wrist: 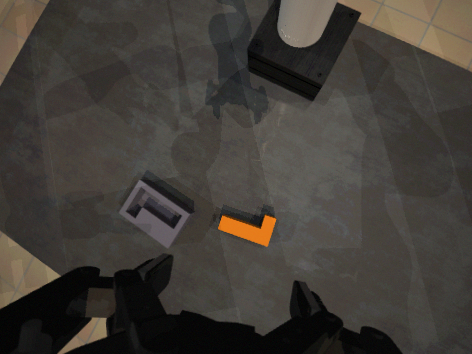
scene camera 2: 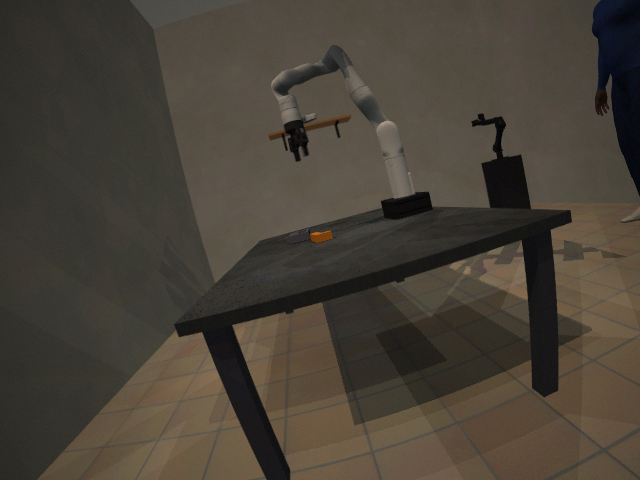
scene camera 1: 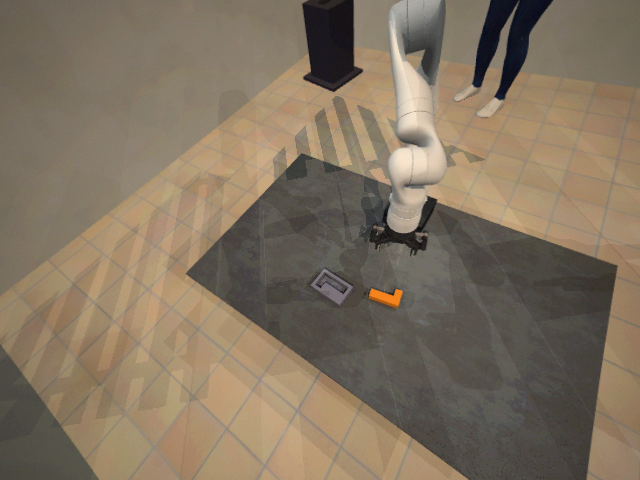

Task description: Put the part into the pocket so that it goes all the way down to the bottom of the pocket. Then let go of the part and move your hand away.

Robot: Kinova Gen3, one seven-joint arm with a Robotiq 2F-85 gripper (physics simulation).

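Where they show: gripper, between the fingertips: (wrist: 230, 281) (scene camera 2: 302, 158) (scene camera 1: 394, 251); arm's base, origin of its link: (wrist: 300, 25) (scene camera 2: 404, 196).
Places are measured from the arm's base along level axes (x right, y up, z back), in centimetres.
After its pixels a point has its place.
The part is an orange L-shaped block (scene camera 1: 385, 298) @(x -18.0, y -4.9, z -39.2 cm) (scene camera 2: 321, 236) @(x -22.4, y -5.9, z -36.5 cm) (wrist: 246, 231) @(x -17.8, y -4.9, z -38.7 cm) lying flat on the dark table, with its short arm at the right end in the wrist view. A grey block with an L-shaped pocket (scene camera 1: 338, 293) @(x -4.0, y -4.3, z -49.6 cm) (scene camera 2: 298, 237) @(x -6.8, y -5.8, z -48.5 cm) (wrist: 159, 227) @(x -3.0, y -4.3, z -50.4 cm) lies to the left of the part, a small gap apart. The pocket holds no part. My gripper (scene camera 1: 395, 251) @(x -16.6, y 24.6, z -36.9 cm) (scene camera 2: 301, 157) @(x -16.6, y 24.6, z -36.9 cm) (wrist: 230, 281) @(x -16.6, y 24.6, z -36.9 cm) is open and empty, high above the table. In the wrist view its fingertips stand below the part and the pocket block in the picture.
The dark table (scene camera 1: 491, 330) @(x -50.4, y -7.9, z -23.4 cm) (scene camera 2: 372, 279) @(x -79.5, y -9.2, z -21.3 cm) (wrist: 320, 165) @(x -21.3, y -7.9, z -17.4 cm) carries the black arm base (scene camera 2: 406, 205) @(x -9.8, y -3.4, z -1.4 cm) (wrist: 300, 67) @(x -5.3, y -0.2, z -6.8 cm) behind the part. A shelf (scene camera 2: 330, 122) is on the back wall. A dark pedestal (scene camera 1: 330, 43) (scene camera 2: 506, 180) and a standing person (scene camera 1: 511, 46) (scene camera 2: 622, 77) are beyond the table.
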